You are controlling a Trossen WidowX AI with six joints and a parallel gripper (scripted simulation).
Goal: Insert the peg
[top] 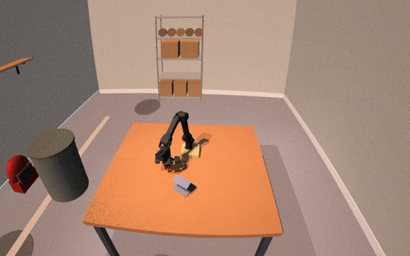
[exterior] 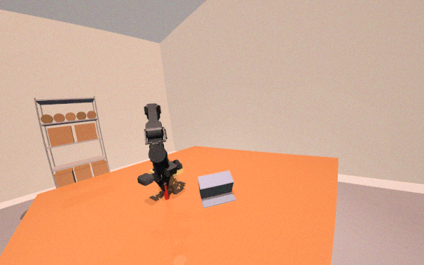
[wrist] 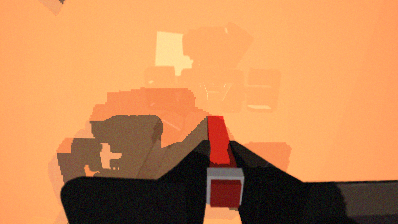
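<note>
Now: the panel 15 cm to the left of my gripper tip and 15 cm ahead of it. Round my gripper tip: peg 2 cm above.
</note>
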